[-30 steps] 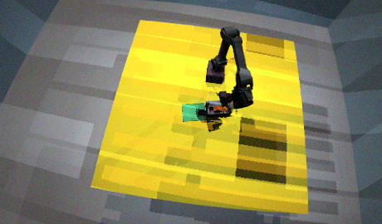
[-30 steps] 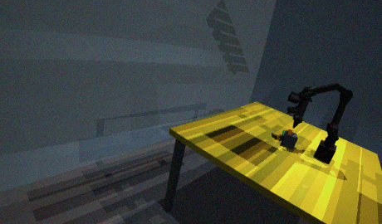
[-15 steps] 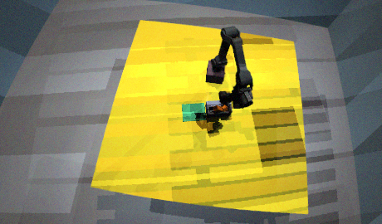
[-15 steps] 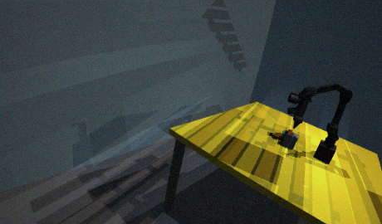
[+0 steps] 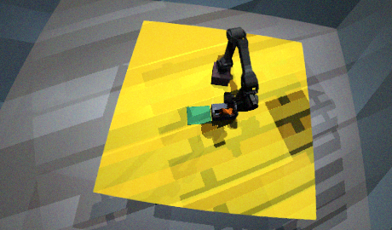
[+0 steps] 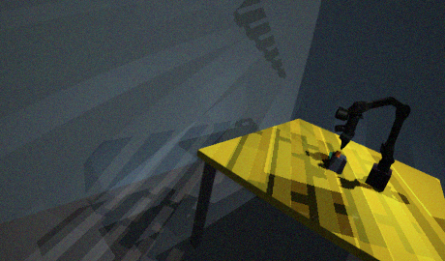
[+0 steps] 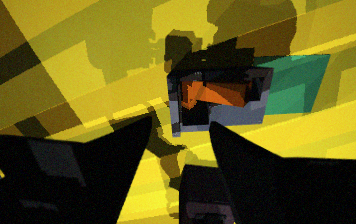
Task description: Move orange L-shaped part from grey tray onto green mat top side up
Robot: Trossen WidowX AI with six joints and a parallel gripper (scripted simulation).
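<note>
Now: gripper tip 40 mm to the left of the orange L-shaped part and 110 mm above it. Also, from my gripper tip: green mat 20 mm ahead, 210 mm to the right, 160 mm below.
</note>
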